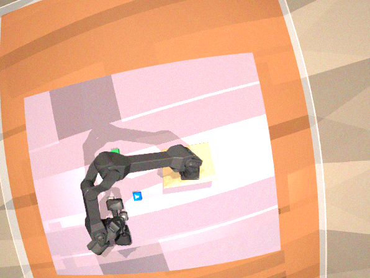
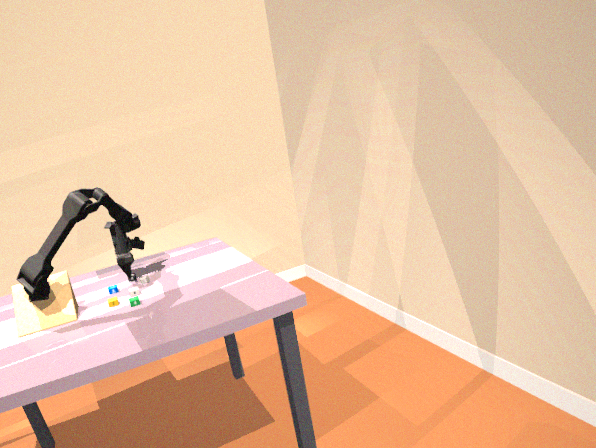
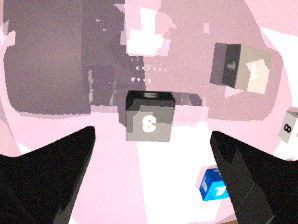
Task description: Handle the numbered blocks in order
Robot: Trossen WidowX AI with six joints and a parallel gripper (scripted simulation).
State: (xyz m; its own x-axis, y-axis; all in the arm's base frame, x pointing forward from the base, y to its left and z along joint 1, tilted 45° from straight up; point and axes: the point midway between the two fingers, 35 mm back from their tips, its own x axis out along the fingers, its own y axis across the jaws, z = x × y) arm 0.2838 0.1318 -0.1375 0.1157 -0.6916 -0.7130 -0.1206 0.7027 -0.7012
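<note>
Right now the black block is 10 mm ahead of my gripper tip and 10 mm below it. Round my gripper tip: yellow block (50 mm behind, 220 mm to the right, 10 mm below); then white block (20 mm ahead, 170 mm to the right, 10 mm below); then blue block (60 mm behind, 90 mm to the right, 10 mm below).
</note>
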